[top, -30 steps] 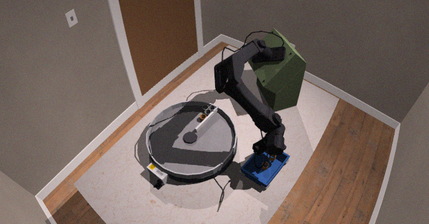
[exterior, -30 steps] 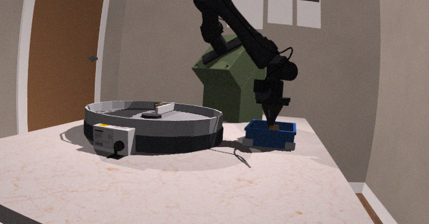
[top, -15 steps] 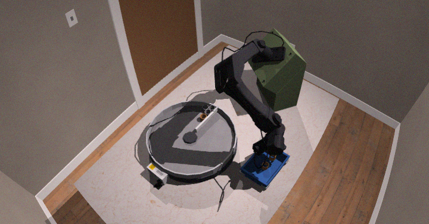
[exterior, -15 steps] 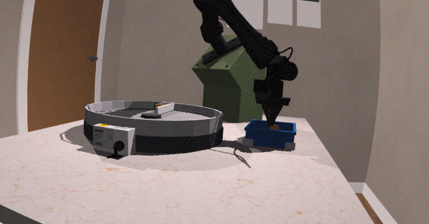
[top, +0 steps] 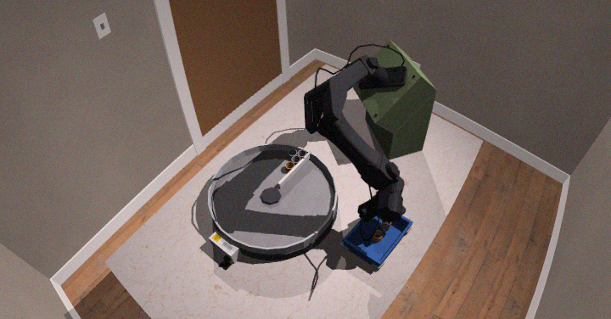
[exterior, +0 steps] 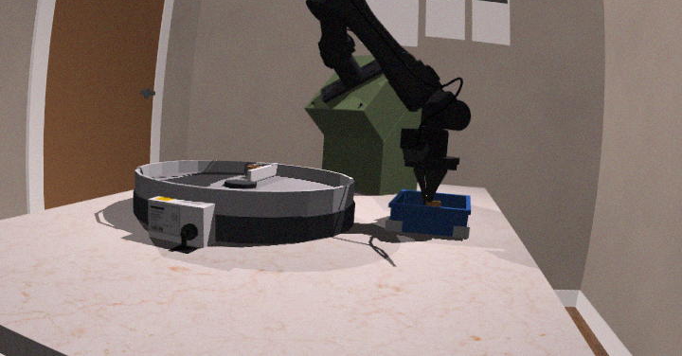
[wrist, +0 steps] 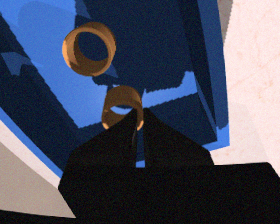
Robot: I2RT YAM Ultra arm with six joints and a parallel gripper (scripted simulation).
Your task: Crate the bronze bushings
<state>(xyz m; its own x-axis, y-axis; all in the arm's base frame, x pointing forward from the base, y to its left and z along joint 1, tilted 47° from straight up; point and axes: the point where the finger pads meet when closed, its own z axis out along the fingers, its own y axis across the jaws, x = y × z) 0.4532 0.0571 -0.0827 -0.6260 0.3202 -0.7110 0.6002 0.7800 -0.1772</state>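
Now: the blue crate 60 mm ahead of my hand, 10 mm to the right of it and 10 mm below it. Round my hand: grey turntable 20 mm ahead, 370 mm to the right, 10 mm above.
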